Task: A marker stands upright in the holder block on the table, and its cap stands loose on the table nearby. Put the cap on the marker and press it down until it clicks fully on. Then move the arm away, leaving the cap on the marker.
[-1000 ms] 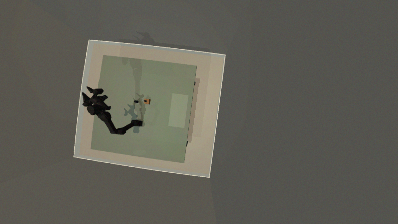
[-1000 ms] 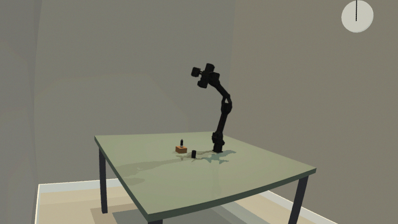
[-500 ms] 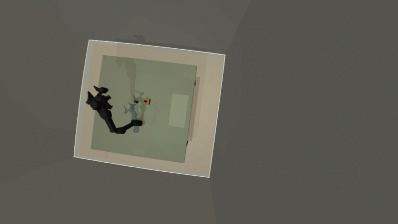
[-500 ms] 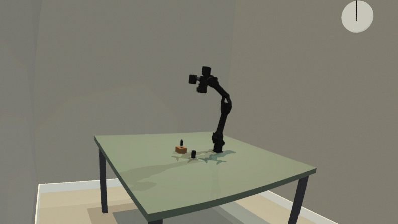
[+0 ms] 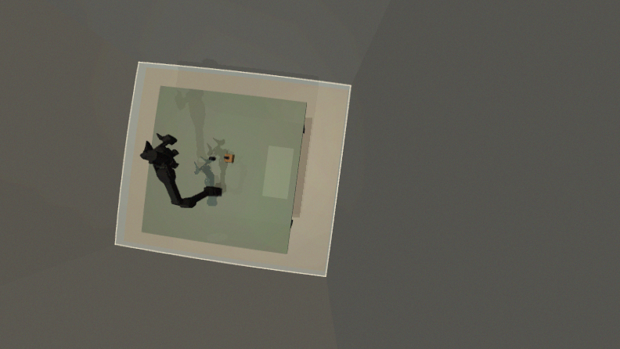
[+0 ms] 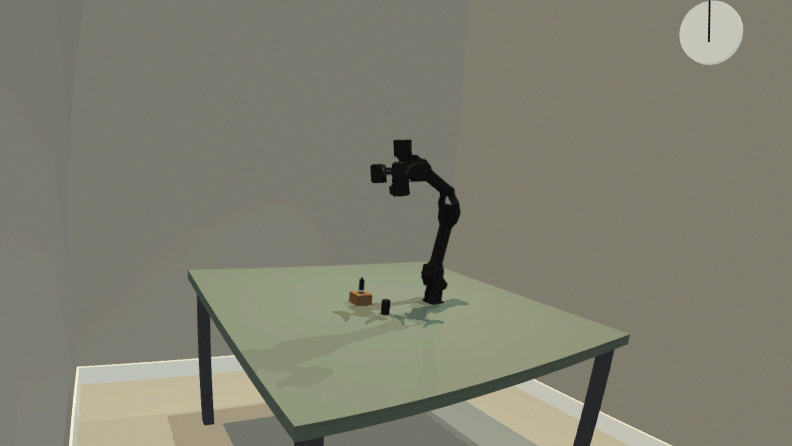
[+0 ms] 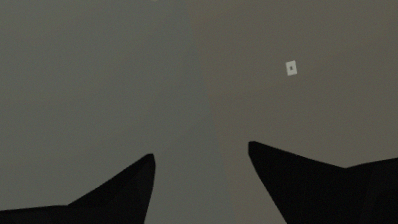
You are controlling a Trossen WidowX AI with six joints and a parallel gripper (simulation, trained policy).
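Now: gripper tip 70 mm past the black cap, 90 mm to the left of it and 460 mm above it. Round my gripper tip: orange holder block 50 mm behind, 230 mm to the right, 470 mm below.
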